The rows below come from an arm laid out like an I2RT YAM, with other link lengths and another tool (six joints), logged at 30 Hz.
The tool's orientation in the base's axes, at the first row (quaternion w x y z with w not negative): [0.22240, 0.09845, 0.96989, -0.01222]
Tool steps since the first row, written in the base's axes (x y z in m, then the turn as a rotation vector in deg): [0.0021, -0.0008, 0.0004, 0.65, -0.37, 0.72]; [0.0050, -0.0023, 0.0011, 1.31, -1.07, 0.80]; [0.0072, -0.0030, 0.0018, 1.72, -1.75, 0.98]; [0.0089, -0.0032, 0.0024, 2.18, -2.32, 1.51]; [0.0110, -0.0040, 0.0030, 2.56, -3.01, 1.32]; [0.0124, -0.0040, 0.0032, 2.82, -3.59, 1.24]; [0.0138, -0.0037, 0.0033, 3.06, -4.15, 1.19]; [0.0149, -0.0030, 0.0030, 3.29, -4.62, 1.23]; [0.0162, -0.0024, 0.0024, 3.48, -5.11, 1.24]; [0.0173, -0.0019, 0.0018, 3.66, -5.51, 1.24]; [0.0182, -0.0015, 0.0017, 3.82, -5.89, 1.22]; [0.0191, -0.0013, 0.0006, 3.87, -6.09, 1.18]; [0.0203, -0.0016, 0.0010, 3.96, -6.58, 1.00]
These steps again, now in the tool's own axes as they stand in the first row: [-0.0022, -0.0004, 0.0006, -0.95, -0.22, -0.34]; [-0.0053, -0.0013, 0.0013, -1.70, -0.78, -0.09]; [-0.0077, -0.0015, 0.0017, -2.27, -1.36, -0.03]; [-0.0095, -0.0013, 0.0019, -3.01, -1.82, -0.27]; [-0.0117, -0.0017, 0.0023, -3.39, -2.42, 0.11]; [-0.0131, -0.0014, 0.0027, -3.69, -2.94, 0.34]; [-0.0143, -0.0009, 0.0032, -3.98, -3.44, 0.52]; [-0.0150, 0.0000, 0.0039, -4.29, -3.86, 0.62]; [-0.0158, 0.0009, 0.0050, -4.55, -4.30, 0.72]; [-0.0164, 0.0016, 0.0059, -4.79, -4.66, 0.83]; [-0.0171, 0.0021, 0.0064, -4.99, -5.00, 0.94]; [-0.0173, 0.0025, 0.0077, -5.05, -5.19, 1.01]; [-0.0186, 0.0024, 0.0079, -5.15, -5.65, 1.24]
